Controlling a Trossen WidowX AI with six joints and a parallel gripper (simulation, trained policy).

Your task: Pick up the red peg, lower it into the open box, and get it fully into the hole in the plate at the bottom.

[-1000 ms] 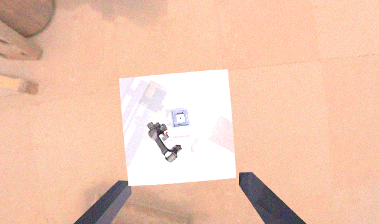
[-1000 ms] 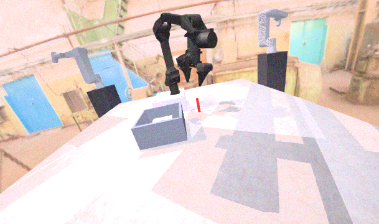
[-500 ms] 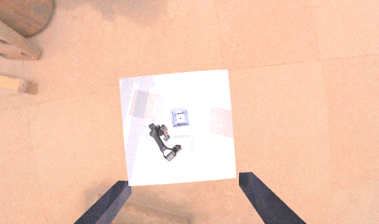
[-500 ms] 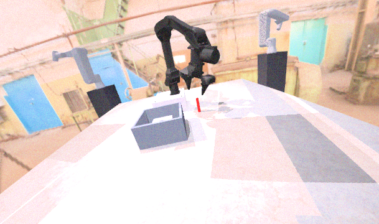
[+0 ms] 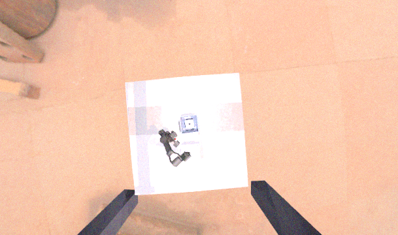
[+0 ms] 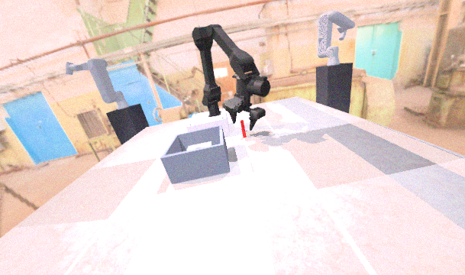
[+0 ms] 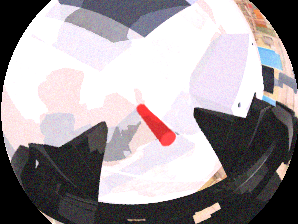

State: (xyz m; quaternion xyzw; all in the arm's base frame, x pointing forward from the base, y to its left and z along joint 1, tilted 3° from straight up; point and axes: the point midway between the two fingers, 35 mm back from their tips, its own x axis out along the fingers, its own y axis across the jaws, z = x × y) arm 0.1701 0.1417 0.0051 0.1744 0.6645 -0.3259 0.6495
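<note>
The red peg is 10 mm behind my gripper tip and 10 mm below it. Also, from my gripper tip: plate (160 mm ahead, 160 mm to the right, 10 mm below); grey box (160 mm ahead, 160 mm to the right, 30 mm below).
</note>
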